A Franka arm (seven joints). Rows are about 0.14 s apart.
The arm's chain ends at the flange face. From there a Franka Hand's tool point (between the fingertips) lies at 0.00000 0.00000 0.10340 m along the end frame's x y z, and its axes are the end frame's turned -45 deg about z.
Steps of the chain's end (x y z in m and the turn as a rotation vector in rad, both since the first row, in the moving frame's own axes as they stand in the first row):
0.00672, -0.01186, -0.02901, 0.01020, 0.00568, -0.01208
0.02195, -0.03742, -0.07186, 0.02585, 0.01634, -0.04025
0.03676, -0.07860, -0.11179, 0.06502, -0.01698, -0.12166
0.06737, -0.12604, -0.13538, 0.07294, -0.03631, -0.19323
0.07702, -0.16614, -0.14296, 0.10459, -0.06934, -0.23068
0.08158, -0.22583, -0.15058, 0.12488, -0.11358, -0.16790
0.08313, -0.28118, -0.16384, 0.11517, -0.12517, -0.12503
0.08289, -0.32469, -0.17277, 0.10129, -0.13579, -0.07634
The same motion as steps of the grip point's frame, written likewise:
0.01430, -0.00397, -0.02902, 0.00320, 0.01123, -0.01208
0.04505, -0.01170, -0.07191, 0.00672, 0.02983, -0.04025
0.08471, -0.03577, -0.11202, 0.05798, 0.03397, -0.12166
0.13865, -0.04967, -0.13572, 0.07725, 0.02590, -0.19323
0.17303, -0.07588, -0.14377, 0.12299, 0.02493, -0.23068
0.21673, -0.11934, -0.15205, 0.16862, 0.00799, -0.16790
0.25579, -0.15744, -0.16533, 0.16995, -0.00707, -0.12503
0.28503, -0.18812, -0.17425, 0.16764, -0.02440, -0.07634

